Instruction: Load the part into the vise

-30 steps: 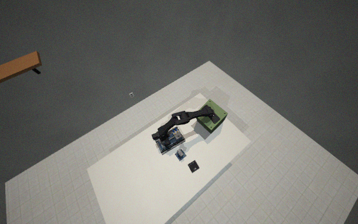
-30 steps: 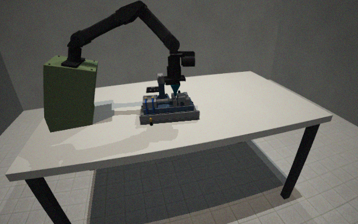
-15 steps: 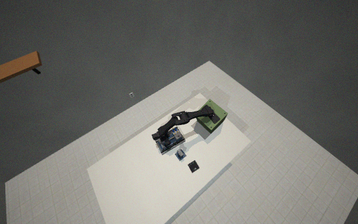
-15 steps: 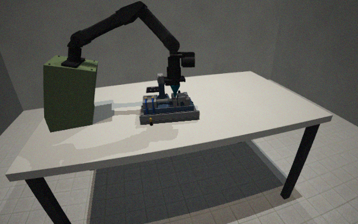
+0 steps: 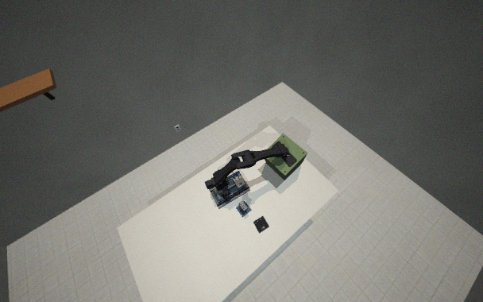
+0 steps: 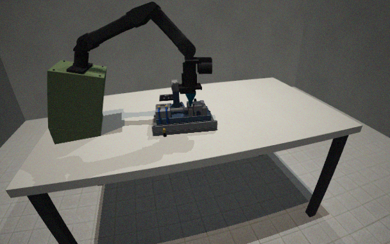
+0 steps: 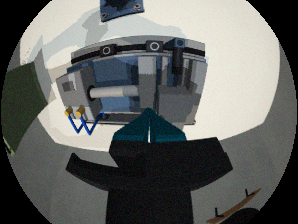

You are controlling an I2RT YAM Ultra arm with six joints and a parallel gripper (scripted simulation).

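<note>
Right now my hand is 3 cm short of the grey block part and 2 cm above it. The rest, counted from my hand: cylinder rod 5 cm behind, 3 cm to the left, 3 cm below; then air cylinder 13 cm behind, 3 cm to the left, 3 cm below; then vise 7 cm below, 3 cm behind, 2 cm to the left.
</note>
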